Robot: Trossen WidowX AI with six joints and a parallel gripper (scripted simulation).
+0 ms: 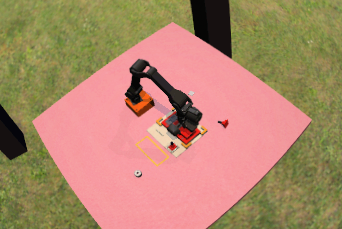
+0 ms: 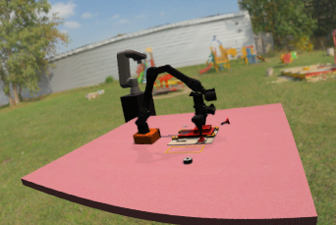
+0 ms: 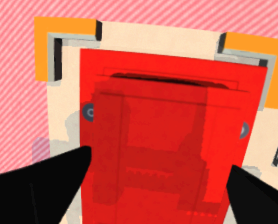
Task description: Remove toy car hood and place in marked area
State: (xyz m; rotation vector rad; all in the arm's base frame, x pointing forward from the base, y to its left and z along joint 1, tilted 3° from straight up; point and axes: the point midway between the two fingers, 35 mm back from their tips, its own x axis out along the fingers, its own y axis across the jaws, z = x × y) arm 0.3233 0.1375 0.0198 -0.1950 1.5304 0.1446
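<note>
My gripper tip is right at the red hood. The rest, counted from my gripper tip: wheel: 9 cm ahead, 34 cm to the right, 3 cm below.
</note>
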